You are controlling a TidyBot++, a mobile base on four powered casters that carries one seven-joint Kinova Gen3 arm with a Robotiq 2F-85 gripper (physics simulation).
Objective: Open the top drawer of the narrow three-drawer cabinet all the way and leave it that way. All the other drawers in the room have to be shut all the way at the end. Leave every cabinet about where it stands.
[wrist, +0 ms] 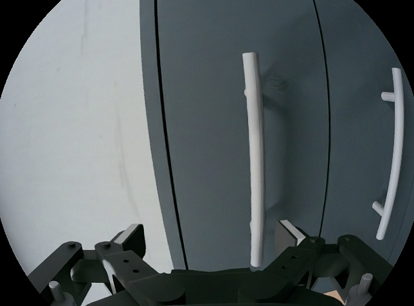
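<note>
A dark blue-grey drawer front fills the middle of the wrist view, turned so that its pale bar handle runs up and down the picture. A dark gap borders it on the left, with a narrow strip of cabinet frame beyond. To its right, past a thin seam, is another drawer front with its own bar handle. Both fronts look flush. My gripper is open and empty. In the picture the near handle's lower end lies between the fingers, closer to the right one; whether it is between them in depth I cannot tell.
A pale, faintly streaked surface lies left of the cabinet edge; I cannot tell whether it is wall or floor. A small tan patch shows at the bottom right, behind the gripper linkage.
</note>
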